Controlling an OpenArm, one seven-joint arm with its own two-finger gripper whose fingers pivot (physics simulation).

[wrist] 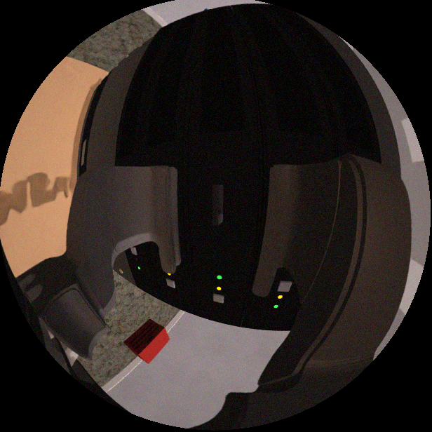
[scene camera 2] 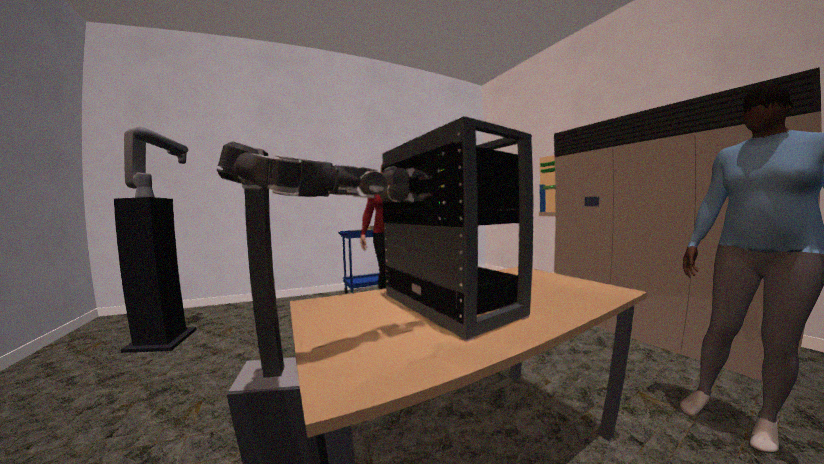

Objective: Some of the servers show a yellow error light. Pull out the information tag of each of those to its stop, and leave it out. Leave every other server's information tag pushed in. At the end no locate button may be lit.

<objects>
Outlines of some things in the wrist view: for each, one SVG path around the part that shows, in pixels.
My gripper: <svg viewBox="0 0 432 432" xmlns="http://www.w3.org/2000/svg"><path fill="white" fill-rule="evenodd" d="M168 165L98 166L86 170L76 180L67 220L64 254L43 259L17 277L13 275L1 245L6 273L15 298L41 344L74 379L100 398L127 412L128 410L116 403L90 377L76 357L79 355L90 362L95 343L111 330L104 322L104 316L112 309L116 299L112 269L114 260L120 252L146 241L154 241L158 245L163 271L173 274L175 266L181 262L177 221L177 169ZM389 166L346 153L320 163L274 164L270 167L264 236L252 293L261 297L268 295L276 269L285 267L295 281L299 303L302 304L287 337L264 367L257 381L257 389L253 392L229 392L215 417L190 428L247 428L290 417L332 396L372 362L377 346L382 342L398 311L410 264L410 201L403 180Z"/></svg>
A server rack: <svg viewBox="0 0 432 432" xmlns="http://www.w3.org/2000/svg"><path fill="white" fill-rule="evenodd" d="M210 8L187 15L161 27L154 36L128 53L100 81L93 91L83 120L77 156L76 180L86 170L98 166L168 165L177 169L177 221L180 264L175 266L176 269L173 274L163 271L158 254L158 245L154 241L146 241L120 252L114 260L113 270L149 295L196 316L243 328L290 330L295 321L299 306L302 303L299 303L295 281L285 267L278 267L276 269L274 281L268 295L261 297L252 293L252 285L255 280L264 236L270 167L273 167L274 164L304 165L320 163L349 153L389 166L400 177L400 158L396 135L386 104L372 76L370 76L370 73L353 50L340 36L304 15L274 4L234 4Z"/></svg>
</objects>
